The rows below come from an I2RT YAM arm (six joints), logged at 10 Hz.
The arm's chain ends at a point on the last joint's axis. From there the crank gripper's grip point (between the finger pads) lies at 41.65 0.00 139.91 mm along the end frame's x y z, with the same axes.
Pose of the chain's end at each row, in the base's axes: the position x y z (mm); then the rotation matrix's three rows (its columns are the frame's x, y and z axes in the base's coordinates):
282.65, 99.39, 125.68; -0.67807, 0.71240, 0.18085; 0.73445, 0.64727, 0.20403; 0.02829, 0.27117, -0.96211
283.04, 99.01, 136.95; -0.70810, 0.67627, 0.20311; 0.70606, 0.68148, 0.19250; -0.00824, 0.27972, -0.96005
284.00, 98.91, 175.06; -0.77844, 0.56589, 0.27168; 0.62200, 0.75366, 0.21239; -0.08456, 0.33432, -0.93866
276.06, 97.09, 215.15; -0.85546, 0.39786, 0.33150; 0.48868, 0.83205, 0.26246; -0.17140, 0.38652, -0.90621
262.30, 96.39, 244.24; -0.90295, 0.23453, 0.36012; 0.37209, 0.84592, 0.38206; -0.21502, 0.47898, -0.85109
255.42, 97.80, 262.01; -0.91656, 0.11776, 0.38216; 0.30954, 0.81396, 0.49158; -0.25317, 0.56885, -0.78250
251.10, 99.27, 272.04; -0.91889, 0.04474, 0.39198; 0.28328, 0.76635, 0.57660; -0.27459, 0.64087, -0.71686
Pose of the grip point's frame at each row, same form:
279.71, 158.53, -7.75; -0.67807, 0.71240, 0.18085; 0.73445, 0.64727, 0.20403; 0.02829, 0.27117, -0.96211
281.96, 155.35, 2.29; -0.70810, 0.67627, 0.20311; 0.70606, 0.68148, 0.19250; -0.00824, 0.27972, -0.96005
289.59, 154.53, 40.21; -0.77844, 0.56589, 0.27168; 0.62200, 0.75366, 0.21239; -0.08456, 0.33432, -0.93866
286.81, 154.16, 81.22; -0.85546, 0.39786, 0.33150; 0.48868, 0.83205, 0.26246; -0.17140, 0.38652, -0.90621
275.08, 165.34, 116.21; -0.90295, 0.23453, 0.36012; 0.37209, 0.84592, 0.38206; -0.21502, 0.47898, -0.85109
270.71, 179.47, 141.99; -0.91656, 0.11776, 0.38216; 0.30954, 0.81396, 0.49158; -0.25317, 0.56885, -0.78250
267.67, 191.74, 160.31; -0.91889, 0.04474, 0.39198; 0.28328, 0.76635, 0.57660; -0.27459, 0.64087, -0.71686

